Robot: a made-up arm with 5 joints. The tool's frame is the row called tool. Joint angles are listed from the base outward. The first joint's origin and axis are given. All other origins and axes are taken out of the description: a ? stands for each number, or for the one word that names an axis. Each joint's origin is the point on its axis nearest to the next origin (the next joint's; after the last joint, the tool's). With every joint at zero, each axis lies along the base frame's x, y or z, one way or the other. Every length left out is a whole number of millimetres.
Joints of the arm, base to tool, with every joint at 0 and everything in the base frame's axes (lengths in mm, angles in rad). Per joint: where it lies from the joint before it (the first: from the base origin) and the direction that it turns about. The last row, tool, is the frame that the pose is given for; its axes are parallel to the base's.
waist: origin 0 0 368 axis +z
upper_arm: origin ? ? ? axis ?
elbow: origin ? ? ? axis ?
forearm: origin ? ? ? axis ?
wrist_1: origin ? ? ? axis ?
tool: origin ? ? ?
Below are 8 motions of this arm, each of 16 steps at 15 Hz.
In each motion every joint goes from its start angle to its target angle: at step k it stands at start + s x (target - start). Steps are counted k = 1, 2, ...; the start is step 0. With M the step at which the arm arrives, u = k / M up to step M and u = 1 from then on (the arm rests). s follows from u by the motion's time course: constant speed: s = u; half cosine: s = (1 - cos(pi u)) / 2; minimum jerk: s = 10 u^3 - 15 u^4 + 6 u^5.
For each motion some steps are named. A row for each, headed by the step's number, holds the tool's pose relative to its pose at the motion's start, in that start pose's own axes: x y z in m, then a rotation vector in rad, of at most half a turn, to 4 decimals.
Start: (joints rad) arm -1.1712 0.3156 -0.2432 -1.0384 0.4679
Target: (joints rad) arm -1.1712 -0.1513 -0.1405 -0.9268 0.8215
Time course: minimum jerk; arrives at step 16
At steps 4, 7, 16:
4: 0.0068 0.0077 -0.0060 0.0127 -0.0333 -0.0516
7: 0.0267 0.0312 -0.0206 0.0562 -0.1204 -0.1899
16: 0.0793 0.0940 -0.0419 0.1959 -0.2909 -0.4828

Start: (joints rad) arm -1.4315 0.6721 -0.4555 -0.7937 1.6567
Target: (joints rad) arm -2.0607 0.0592 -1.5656 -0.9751 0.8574
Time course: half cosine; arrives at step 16
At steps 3, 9, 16:
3: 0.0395 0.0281 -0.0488 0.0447 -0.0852 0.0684
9: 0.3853 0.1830 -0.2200 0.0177 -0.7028 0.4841
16: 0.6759 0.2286 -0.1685 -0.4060 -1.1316 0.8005

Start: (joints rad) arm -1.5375 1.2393 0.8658 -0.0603 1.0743
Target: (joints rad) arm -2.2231 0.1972 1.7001 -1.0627 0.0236
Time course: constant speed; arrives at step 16
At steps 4, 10, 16:
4: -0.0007 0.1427 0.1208 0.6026 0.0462 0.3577
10: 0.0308 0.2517 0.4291 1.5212 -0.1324 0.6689
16: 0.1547 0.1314 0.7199 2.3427 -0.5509 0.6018

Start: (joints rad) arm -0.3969 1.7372 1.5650 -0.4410 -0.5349
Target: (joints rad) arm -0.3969 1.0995 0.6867 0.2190 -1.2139
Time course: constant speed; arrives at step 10
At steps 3, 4, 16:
3: -0.0580 0.0378 -0.0719 -0.0471 0.2476 0.4701
4: -0.0802 0.0427 -0.0963 -0.0690 0.3305 0.6162
16: -0.1978 -0.0288 -0.2328 -0.2708 0.8479 1.3205

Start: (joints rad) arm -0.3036 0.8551 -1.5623 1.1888 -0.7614
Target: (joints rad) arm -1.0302 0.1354 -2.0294 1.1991 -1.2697
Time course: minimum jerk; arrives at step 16
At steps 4, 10, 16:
4: 0.0075 0.0009 0.0272 0.0880 -0.0123 0.0313
10: 0.0432 -0.0335 0.1331 0.6518 -0.0105 0.1706
16: 0.0533 -0.0517 0.1395 0.9152 0.0319 0.2066

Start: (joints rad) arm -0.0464 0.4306 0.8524 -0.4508 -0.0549
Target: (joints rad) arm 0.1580 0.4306 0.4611 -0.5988 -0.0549
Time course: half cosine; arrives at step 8
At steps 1, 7, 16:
1: -0.0045 -0.0037 -0.0028 -0.0142 0.0004 0.0122
7: -0.1015 -0.1072 -0.0457 -0.3267 -0.0106 0.3509
16: -0.1048 -0.1118 -0.0465 -0.3381 -0.0119 0.3665

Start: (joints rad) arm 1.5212 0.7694 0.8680 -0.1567 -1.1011
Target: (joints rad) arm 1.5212 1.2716 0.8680 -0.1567 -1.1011
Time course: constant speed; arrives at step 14
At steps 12, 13, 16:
12: -0.0945 -0.0170 -0.0745 0.2249 0.1716 -0.3244
13: -0.1030 -0.0163 -0.0800 0.2436 0.1859 -0.3515
16: -0.1116 -0.0152 -0.0854 0.2624 0.2002 -0.3785

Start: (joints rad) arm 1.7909 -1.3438 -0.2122 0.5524 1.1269
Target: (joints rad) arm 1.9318 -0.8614 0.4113 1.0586 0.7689
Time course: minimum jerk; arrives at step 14
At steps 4, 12, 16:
4: -0.0240 -0.0587 0.0540 -0.0887 0.1371 0.1268
12: 0.0471 -0.2922 0.3950 -0.4969 0.9864 0.8607
16: 0.0531 -0.2955 0.4034 -0.5054 1.0119 0.8806

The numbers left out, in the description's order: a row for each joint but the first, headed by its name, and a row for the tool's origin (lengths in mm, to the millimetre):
upper_arm: xyz -6 240 0, axis +y
elbow: xyz 21 0 -74, axis +x
forearm: xyz 0 432 0, axis +y
wrist_1: xyz 48 0 -261, axis -z
tool: xyz -22 -209 0

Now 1 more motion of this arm.
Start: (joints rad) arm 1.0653 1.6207 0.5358 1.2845 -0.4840
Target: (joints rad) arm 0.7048 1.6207 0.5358 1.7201 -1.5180
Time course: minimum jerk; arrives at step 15
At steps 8, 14, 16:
8: -0.0007 0.1673 -0.0219 0.1965 0.1649 0.7800
14: -0.0757 0.3374 -0.0313 0.4040 0.2475 1.3755
16: -0.0764 0.3385 -0.0313 0.4054 0.2478 1.3791

